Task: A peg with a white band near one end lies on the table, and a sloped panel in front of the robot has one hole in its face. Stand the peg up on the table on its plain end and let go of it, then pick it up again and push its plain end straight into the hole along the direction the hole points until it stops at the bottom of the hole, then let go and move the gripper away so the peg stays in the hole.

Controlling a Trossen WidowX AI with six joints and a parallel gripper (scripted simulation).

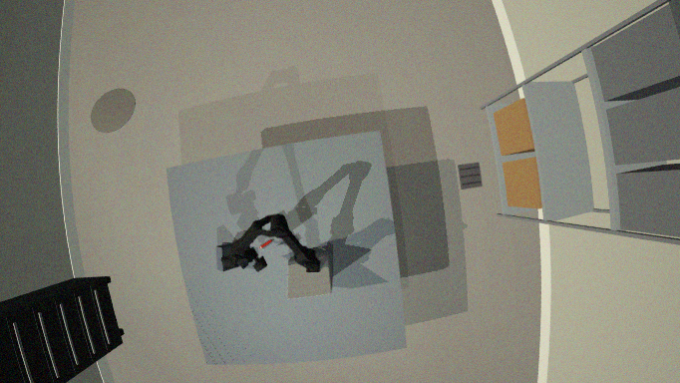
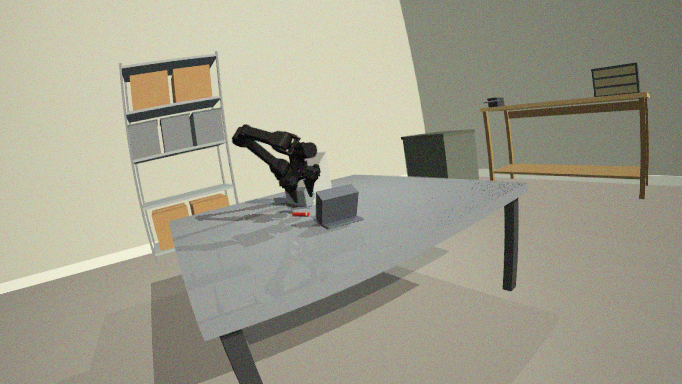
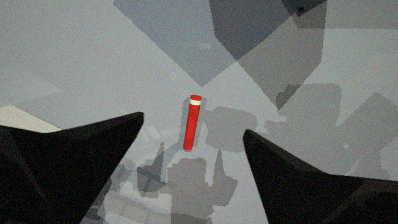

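The red peg is 6 cm below my gripper tip, 1 cm to the right of it and 1 cm behind it. Round my gripper tip: sloped grey panel: 19 cm ahead, 4 cm to the left, 1 cm below.
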